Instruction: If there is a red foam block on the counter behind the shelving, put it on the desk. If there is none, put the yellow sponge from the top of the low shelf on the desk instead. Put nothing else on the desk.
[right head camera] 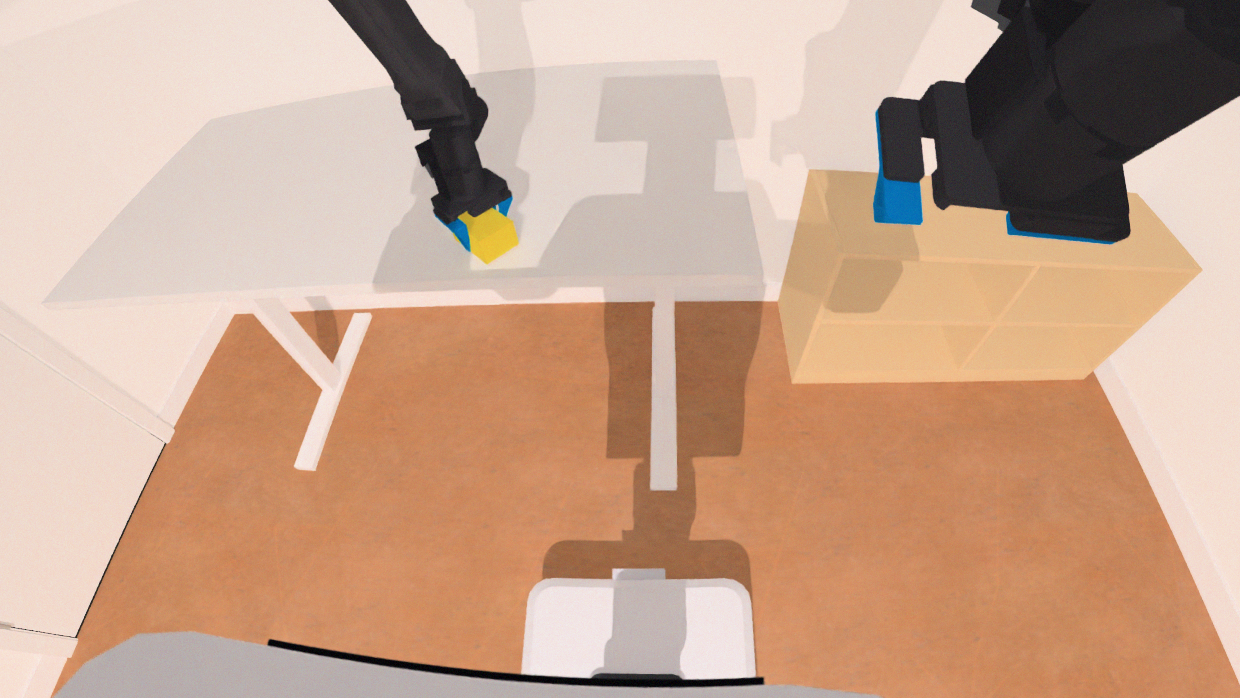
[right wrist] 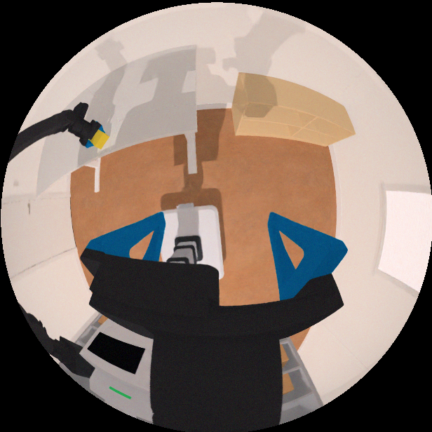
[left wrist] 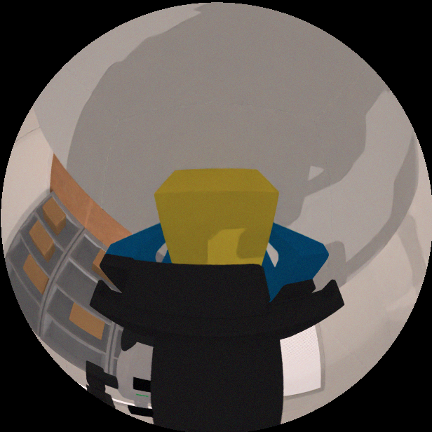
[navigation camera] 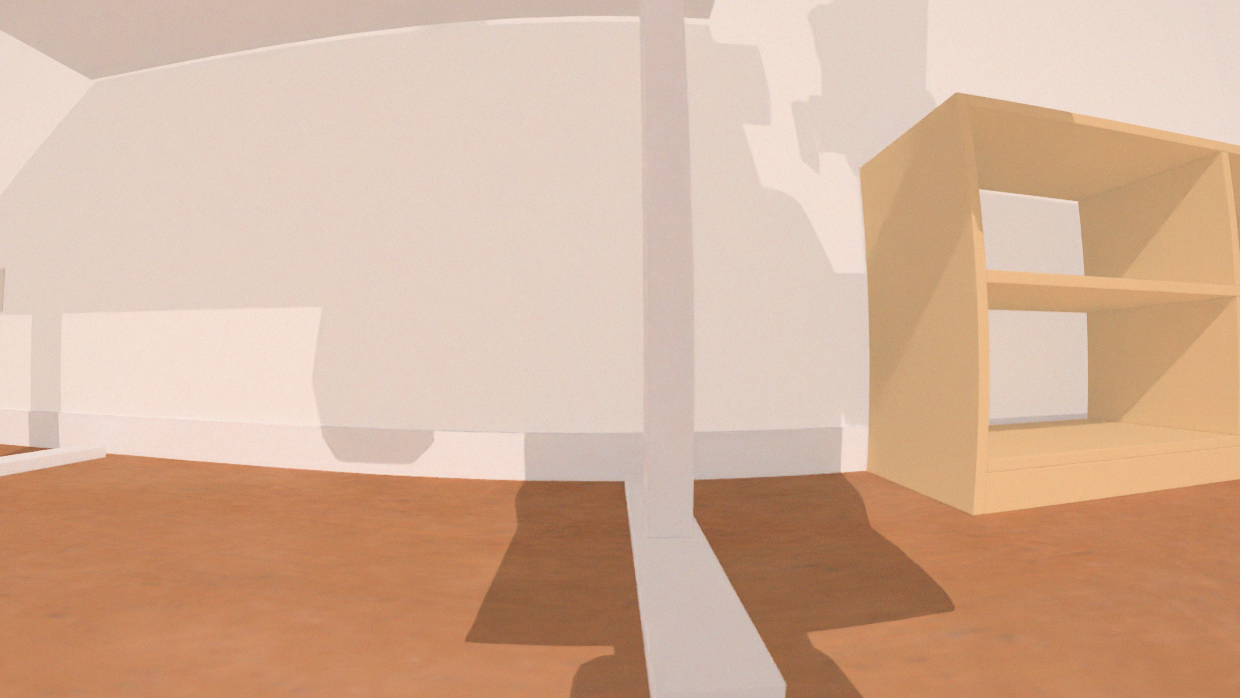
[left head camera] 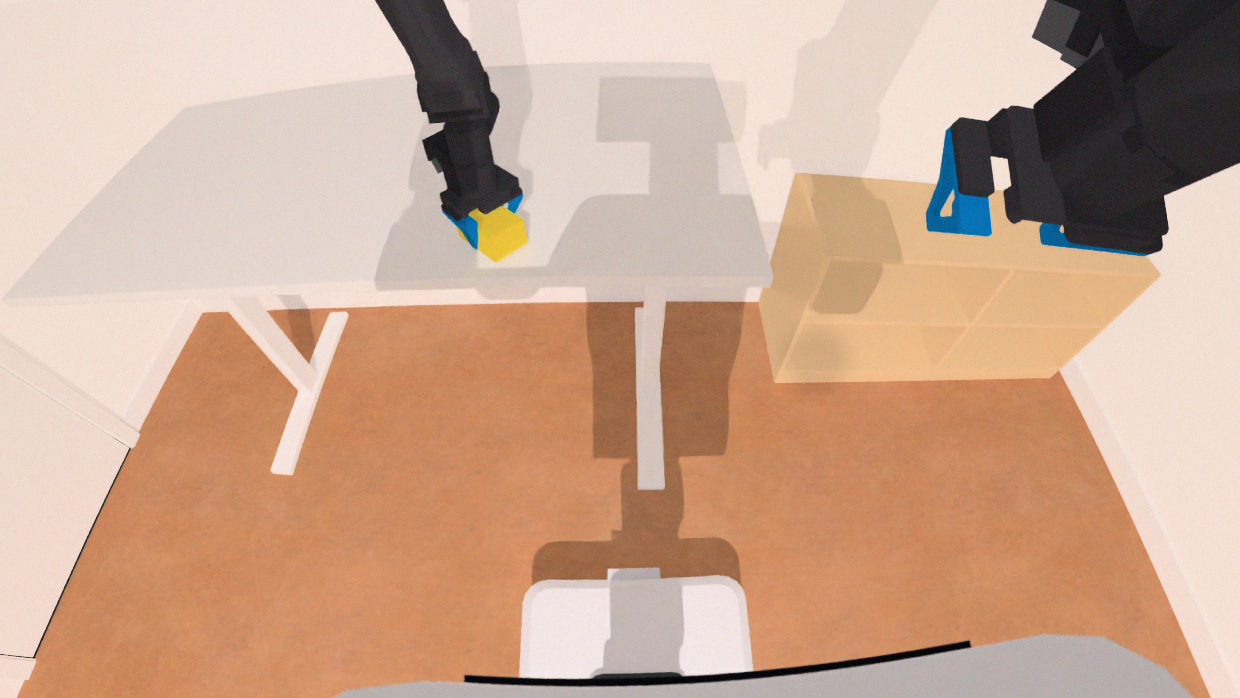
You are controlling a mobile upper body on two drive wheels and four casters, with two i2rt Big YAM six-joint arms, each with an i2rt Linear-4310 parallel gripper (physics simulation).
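Places are measured from the left arm's base along level axes (x back, y right, z up), in centimetres.
Where they show: right gripper, fingertip midpoint: (right head camera: 944, 218) (left head camera: 986, 229).
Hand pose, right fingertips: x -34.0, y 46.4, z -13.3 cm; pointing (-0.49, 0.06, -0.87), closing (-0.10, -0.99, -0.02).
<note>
After its pixels a point has its place.
My left gripper (left head camera: 496, 223) @[y 0.0, x -69.7, z -45.7 cm] (right head camera: 487, 227) @[y 0.0, x -69.7, z -45.7 cm] (left wrist: 216, 218) is shut on the yellow sponge (left head camera: 503, 235) @[y 3.4, x -65.4, z -41.7 cm] (right head camera: 492, 238) @[y 3.3, x -65.3, z -41.8 cm] (left wrist: 215, 210) (right wrist: 100, 140), near the front edge of the white desk (left head camera: 286, 190) @[y -46.4, x -88.7, z -46.0 cm] (right head camera: 260, 190) @[y -59.6, x -93.6, z -46.0 cm] (left wrist: 225, 100) (right wrist: 135, 120). Whether the sponge touches the desk top, I cannot tell. My right gripper (left head camera: 1013, 234) @[y 46.4, x -34.0, z -13.3 cm] (right head camera: 963, 223) @[y 46.4, x -34.0, z -13.3 cm] (right wrist: 216, 217) is open and empty, raised to the right of the desk. A low wooden shelf (left head camera: 789, 286) @[y 74.1, x -115.6, z -107.9 cm] (right head camera: 806, 286) @[y 74.0, x -114.4, z -107.2 cm] (right wrist: 240, 115) (navigation camera: 919, 303) @[y 74.1, x -117.0, z -109.8 cm] stands right of the desk; no sponge shows on the visible part of its top. No red foam block shows.
A white desk leg (left head camera: 650, 390) @[y 30.0, x -94.7, z -133.7 cm] (navigation camera: 668, 260) @[y 29.4, x -94.7, z -108.3 cm] with a long foot stands on the brown floor. My white base (left head camera: 555, 624) @[y 4.5, x -21.4, z -115.0 cm] (right head camera: 559, 624) @[y 4.8, x -20.9, z -115.0 cm] is in front of the desk. Grey shelving with brown boxes (left wrist: 86, 321) shows at the lower left of the left wrist view. Walls stand behind and at both sides.
</note>
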